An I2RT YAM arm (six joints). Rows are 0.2 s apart.
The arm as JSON. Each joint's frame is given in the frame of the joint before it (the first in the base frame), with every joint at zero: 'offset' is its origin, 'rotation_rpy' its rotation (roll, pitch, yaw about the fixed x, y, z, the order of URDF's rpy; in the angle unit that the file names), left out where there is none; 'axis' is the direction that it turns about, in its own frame. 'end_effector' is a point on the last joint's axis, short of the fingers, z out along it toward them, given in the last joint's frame.
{
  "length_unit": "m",
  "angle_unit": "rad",
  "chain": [
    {
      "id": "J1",
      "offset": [
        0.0,
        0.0,
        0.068
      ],
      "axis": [
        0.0,
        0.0,
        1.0
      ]
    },
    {
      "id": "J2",
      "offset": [
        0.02,
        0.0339,
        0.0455
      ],
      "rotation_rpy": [
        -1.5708,
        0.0,
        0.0
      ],
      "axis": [
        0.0,
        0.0,
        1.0
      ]
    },
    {
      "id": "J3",
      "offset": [
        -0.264,
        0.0,
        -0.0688
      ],
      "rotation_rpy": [
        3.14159,
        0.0,
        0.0
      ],
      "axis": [
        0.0,
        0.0,
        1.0
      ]
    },
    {
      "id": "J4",
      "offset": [
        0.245,
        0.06,
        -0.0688
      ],
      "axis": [
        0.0,
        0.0,
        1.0
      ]
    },
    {
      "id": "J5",
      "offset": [
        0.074,
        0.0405,
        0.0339
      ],
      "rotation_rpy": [
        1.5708,
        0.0,
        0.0
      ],
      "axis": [
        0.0,
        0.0,
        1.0
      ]
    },
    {
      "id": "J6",
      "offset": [
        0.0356,
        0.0,
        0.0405
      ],
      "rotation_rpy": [
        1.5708,
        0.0,
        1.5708
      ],
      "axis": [
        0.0,
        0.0,
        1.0
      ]
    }
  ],
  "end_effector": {
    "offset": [
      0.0,
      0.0,
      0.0
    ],
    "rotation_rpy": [
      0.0,
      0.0,
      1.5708
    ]
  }
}
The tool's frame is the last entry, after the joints.
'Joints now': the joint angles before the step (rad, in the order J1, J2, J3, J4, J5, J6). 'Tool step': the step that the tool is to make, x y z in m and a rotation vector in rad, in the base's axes. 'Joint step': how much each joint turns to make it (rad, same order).
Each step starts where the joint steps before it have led.
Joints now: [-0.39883 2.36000 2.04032 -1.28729 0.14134 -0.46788]
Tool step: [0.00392 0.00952 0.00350 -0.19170 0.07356 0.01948]
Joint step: [0.03814 0.00000 0.00689 -0.01071 0.20447 0.02709]
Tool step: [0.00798 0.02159 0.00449 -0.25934 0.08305 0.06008]
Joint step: [0.06944 0.00000 0.00000 -0.00648 0.27161 0.02327]
